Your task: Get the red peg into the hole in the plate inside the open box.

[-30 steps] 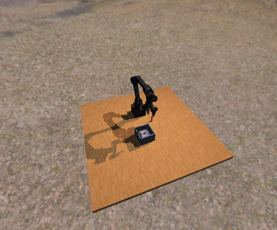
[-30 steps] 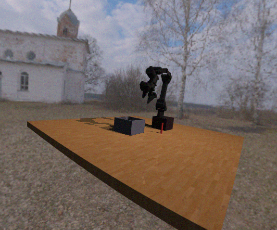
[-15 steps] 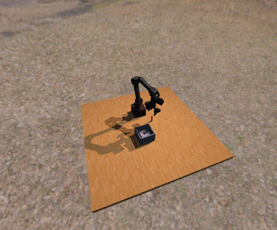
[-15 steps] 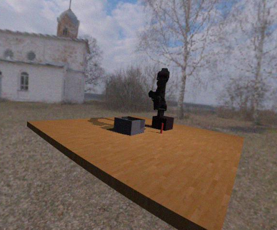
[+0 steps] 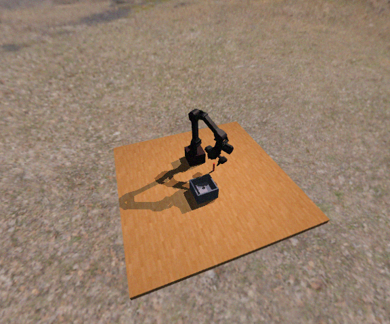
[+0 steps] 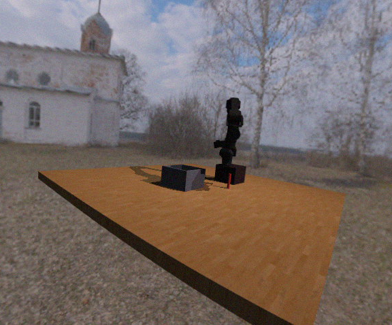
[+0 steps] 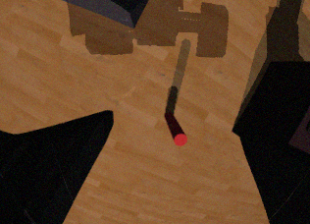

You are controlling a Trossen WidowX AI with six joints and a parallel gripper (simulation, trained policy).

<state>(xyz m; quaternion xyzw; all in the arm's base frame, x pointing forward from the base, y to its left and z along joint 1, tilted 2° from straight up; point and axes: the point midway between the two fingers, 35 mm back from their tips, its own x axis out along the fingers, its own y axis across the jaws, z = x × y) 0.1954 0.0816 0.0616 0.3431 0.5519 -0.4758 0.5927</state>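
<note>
Now: the red peg 80 mm below my gripper tip, 30 mm to the left of it and 30 mm behind it. The rest, counted from my gripper tip: plate (150 mm to the right, 150 mm ahead, 80 mm below); then box (150 mm to the right, 150 mm ahead, 100 mm below).
</note>
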